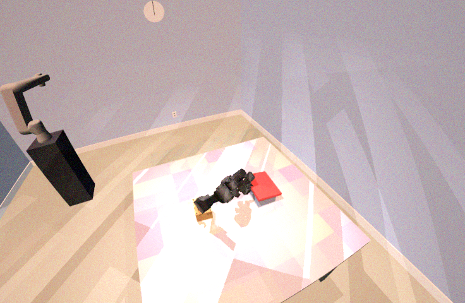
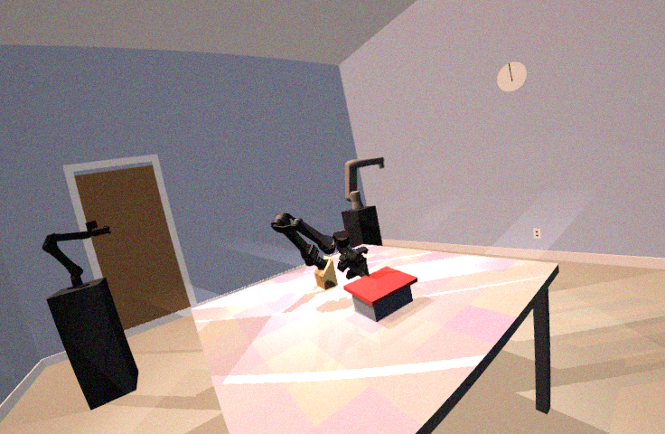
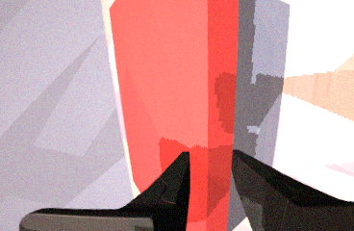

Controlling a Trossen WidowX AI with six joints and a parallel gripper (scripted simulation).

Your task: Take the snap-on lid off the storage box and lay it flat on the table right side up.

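The red lid is 80 mm ahead of my gripper tip and 10 mm to the right of it. From my gripper tip the other things lie so: storage box (70 mm ahead, 60 mm below, 10 mm to the right).
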